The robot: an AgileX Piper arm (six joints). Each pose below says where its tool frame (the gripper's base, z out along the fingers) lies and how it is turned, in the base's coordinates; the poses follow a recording.
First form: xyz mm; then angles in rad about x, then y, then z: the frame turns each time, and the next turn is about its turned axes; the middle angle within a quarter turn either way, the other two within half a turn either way.
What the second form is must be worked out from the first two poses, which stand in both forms.
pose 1, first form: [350.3 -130.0 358.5 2.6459 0.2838 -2.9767]
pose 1, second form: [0.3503 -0.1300 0.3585 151.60 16.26 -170.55]
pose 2, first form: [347.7 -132.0 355.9 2.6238 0.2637 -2.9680]
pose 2, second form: [0.3477 -0.1320 0.3559 150.33 15.11 -170.05]
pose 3, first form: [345.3 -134.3 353.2 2.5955 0.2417 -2.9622]
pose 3, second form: [0.3453 -0.1343 0.3532 148.71 13.85 -169.72]
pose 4, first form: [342.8 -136.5 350.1 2.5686 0.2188 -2.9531]
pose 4, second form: [0.3428 -0.1365 0.3501 147.17 12.54 -169.20]
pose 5, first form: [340.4 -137.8 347.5 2.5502 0.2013 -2.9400]
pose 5, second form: [0.3404 -0.1378 0.3475 146.12 11.53 -168.45]
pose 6, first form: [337.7 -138.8 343.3 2.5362 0.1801 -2.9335]
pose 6, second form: [0.3377 -0.1388 0.3433 145.31 10.32 -168.08]
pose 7, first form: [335.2 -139.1 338.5 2.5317 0.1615 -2.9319]
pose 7, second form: [0.3352 -0.1391 0.3385 145.06 9.25 -167.99]
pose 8, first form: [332.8 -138.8 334.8 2.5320 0.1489 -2.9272]
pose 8, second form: [0.3328 -0.1388 0.3348 145.07 8.53 -167.72]
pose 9, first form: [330.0 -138.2 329.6 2.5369 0.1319 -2.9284]
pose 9, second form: [0.3300 -0.1382 0.3296 145.35 7.56 -167.78]
